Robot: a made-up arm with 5 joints. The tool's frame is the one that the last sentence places.
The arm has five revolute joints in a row. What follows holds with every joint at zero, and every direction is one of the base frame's.
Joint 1 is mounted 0.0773 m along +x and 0.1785 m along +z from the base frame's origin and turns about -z.
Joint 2 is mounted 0.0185 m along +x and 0.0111 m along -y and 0.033 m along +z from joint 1 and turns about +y.
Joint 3 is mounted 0.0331 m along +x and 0.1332 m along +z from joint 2 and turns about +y.
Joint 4 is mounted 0.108 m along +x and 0.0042 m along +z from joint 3 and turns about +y.
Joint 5 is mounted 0.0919 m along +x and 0.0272 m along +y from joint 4 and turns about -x.
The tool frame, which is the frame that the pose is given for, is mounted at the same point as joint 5; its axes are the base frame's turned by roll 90, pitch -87.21 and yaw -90 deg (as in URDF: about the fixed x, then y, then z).
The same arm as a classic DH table. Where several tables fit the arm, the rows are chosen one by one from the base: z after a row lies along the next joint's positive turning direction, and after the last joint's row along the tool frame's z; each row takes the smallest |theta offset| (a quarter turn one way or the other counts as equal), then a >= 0, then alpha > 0; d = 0 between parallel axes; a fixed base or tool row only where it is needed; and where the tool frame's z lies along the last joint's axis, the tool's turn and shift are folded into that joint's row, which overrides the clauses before.
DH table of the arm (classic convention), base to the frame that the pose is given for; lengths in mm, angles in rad. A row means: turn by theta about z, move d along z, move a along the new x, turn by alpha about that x. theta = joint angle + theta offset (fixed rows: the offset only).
base (fixed): a 77.3  alpha 3.1416  d 0.0  theta offset 0.0000
joint 1: a 18.5  alpha 1.5708  d -211.5  theta offset 0.0000
joint 2: a 137.3  alpha 0.0000  d 0.0  theta offset -1.3272
joint 3: a 108.1  alpha 0.0000  d 0.0  theta offset 1.2884
joint 4: a 0.0  alpha 1.5708  d 16.1  theta offset -1.5319
joint 5: a 0.0  alpha 0.0000  d -91.9  theta offset -0.0487

